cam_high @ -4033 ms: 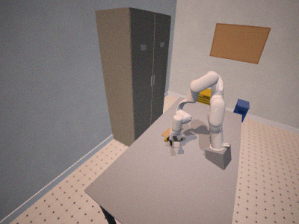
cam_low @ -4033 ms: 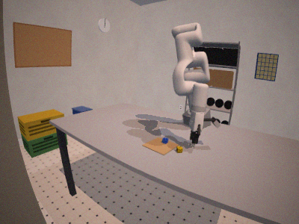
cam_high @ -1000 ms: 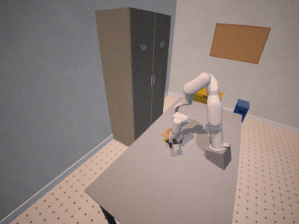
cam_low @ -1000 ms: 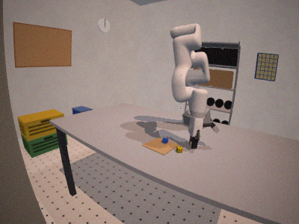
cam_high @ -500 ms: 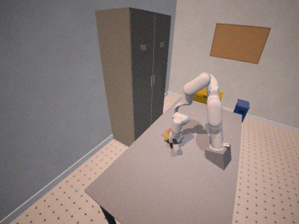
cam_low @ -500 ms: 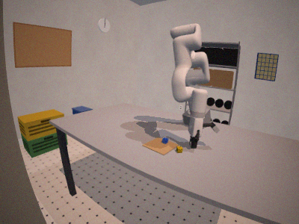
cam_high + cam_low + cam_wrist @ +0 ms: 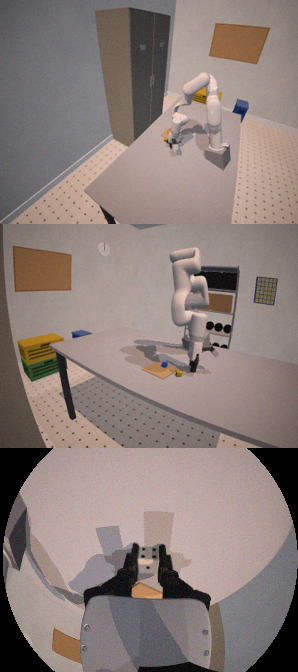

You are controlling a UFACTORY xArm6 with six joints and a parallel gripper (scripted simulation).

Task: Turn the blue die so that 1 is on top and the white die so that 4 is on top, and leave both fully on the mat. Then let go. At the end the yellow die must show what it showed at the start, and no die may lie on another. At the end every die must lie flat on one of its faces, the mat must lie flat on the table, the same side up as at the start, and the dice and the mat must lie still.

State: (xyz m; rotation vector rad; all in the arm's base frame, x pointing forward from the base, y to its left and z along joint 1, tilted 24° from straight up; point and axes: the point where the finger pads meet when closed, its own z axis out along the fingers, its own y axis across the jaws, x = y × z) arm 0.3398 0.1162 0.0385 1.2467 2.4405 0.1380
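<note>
Now: hand 9 cm short of the yellow die, 4 cm to the left of it and 1 cm above it. Also, from my hand: blue die: 14 cm to the right, 6 cm ahead, 1 cm below; then tan mat: 14 cm to the right, 9 cm ahead, 2 cm below; then white die: 1 cm below.
</note>
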